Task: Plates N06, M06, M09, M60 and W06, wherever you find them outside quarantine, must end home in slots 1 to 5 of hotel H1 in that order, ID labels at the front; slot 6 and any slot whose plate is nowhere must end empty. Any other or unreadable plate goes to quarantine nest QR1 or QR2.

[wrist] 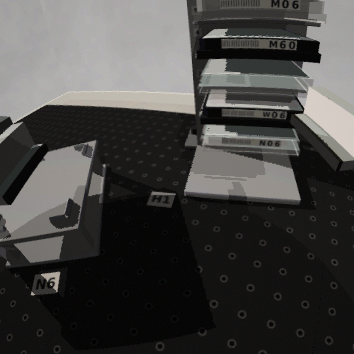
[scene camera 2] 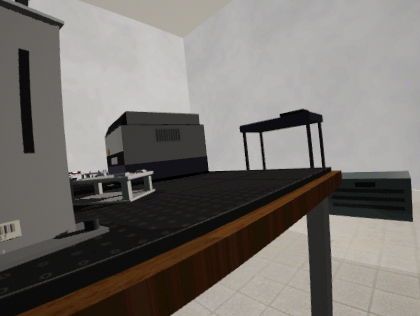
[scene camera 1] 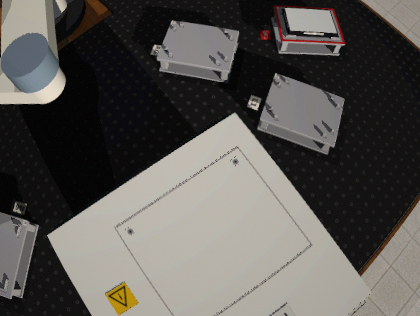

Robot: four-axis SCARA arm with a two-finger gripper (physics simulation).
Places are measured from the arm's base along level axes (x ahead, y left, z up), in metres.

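Pixels of known places: gripper, fingertip midpoint: (wrist: 162, 114).
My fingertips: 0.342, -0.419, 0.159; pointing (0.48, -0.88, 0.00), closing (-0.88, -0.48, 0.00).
Note:
Ahead of a thing's pixels: the offset from my fingertips to its top centre, as dx, dy, dz. "spot": to the spot under its first point.
In the wrist view hotel H1 {spot: +0.005, -0.104, -0.138} (wrist: 215, 182) holds, from the bottom up, clear N06 {-0.022, -0.134, -0.049} (wrist: 250, 142), black W06 {-0.022, -0.134, -0.022} (wrist: 252, 114), a clear plate {-0.022, -0.134, +0.004} (wrist: 255, 81) with no readable label, black M60 {-0.022, -0.134, +0.030} (wrist: 257, 46) and clear M06 {spot: -0.037, -0.074, +0.050} (wrist: 260, 6) at the top edge. The readable labels face the camera. M09 is not readable on any plate. My gripper (wrist: 162, 114) is open and empty, its fingers at the left and right of the wrist view, the stack beyond them. In scene camera 1 a dark plate with a pale top {+0.225, +0.885, -0.082} (scene camera 1: 311, 21) sits in a red-rimmed nest {spot: +0.311, +0.902, -0.122} (scene camera 1: 336, 48); its label is unreadable.
Nest N6 {+0.180, +0.010, -0.090} (wrist: 55, 195) (scene camera 1: 7, 250) is bare on top where it shows. Nest L1 {+0.371, +0.688, -0.086} (scene camera 1: 302, 110) and another grey nest {+0.103, +0.633, -0.086} (scene camera 1: 200, 45) are bare. A large white box {+0.479, +0.321, +0.106} (scene camera 1: 215, 225) stands near them. The arm (scene camera 1: 30, 65) shows at upper left. A grey instrument {spot: +0.446, +0.175, -0.008} (scene camera 2: 165, 142) stands beyond.

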